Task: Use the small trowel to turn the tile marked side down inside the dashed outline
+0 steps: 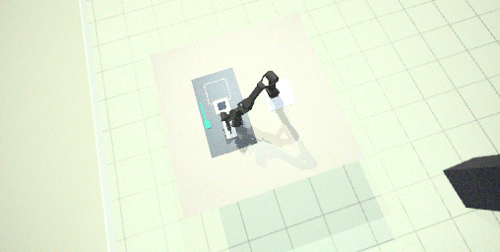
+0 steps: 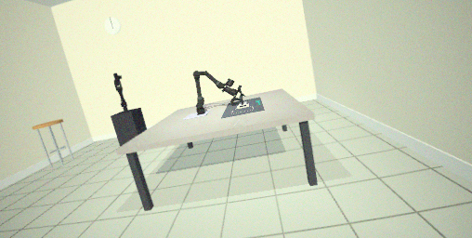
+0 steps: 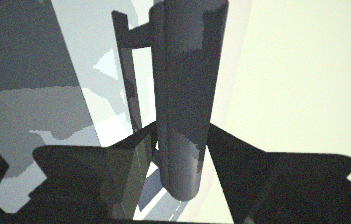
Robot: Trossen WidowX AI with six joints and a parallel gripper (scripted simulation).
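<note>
Now: the grey mat 2 cm behind my gripper tip, 10 cm to the right of it and 7 cm below it. From my gripper tip the other things lie so: teal trowel: 12 cm ahead, 9 cm to the right, 5 cm below; then tile: 2 cm behind, 13 cm to the right, 5 cm below.
</note>
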